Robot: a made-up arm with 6 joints.
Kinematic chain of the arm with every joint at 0, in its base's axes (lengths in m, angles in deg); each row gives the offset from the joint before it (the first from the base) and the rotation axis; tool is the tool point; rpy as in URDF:
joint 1: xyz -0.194 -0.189 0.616 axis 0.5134 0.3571 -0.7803
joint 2: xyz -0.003 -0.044 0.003 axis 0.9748 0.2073 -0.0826
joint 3: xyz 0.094 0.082 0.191 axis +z
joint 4: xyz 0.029 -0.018 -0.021 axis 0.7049 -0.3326 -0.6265
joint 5: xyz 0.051 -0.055 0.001 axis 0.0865 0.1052 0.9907
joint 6: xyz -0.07 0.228 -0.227 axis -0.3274 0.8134 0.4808
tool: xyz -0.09 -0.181 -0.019 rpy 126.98 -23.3 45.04
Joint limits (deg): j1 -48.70..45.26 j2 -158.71..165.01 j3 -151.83..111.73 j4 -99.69..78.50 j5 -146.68..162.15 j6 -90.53..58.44
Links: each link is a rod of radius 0.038 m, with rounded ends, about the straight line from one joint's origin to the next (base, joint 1, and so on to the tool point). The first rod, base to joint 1, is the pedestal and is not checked.
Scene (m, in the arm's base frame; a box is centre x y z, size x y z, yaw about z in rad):
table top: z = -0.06
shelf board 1: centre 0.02 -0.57 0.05 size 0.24 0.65 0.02 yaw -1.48
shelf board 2: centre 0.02 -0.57 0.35 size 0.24 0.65 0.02 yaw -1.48
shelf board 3: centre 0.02 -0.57 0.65 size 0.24 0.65 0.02 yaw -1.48
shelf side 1: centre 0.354 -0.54 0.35 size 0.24 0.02 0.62 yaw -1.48
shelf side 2: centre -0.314 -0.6 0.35 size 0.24 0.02 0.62 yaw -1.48
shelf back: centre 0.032 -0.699 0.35 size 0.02 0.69 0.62 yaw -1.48
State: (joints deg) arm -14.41 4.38 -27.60 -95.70 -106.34 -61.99
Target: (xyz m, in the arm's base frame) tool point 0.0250 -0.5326 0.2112
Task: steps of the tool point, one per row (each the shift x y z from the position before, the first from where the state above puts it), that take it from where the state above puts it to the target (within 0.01 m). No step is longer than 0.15 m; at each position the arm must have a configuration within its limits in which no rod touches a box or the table.
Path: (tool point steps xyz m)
1: -0.0037 0.0761 -0.0043
2: -0.0104 0.0786 0.0043
3: 0.0629 -0.0007 0.0213
4: 0.0524 0.0094 0.0080
5: 0.0399 0.0158 -0.0187
6: 0.0209 0.0158 -0.0523
7: -0.0101 0.0100 -0.0833
8: -0.0544 0.0026 -0.0995
9: -0.1057 -0.0004 -0.0906
10: -0.0008 -0.0858 -0.0194
11: 0.0071 -0.0825 0.0015
12: 0.0156 -0.0719 0.0179

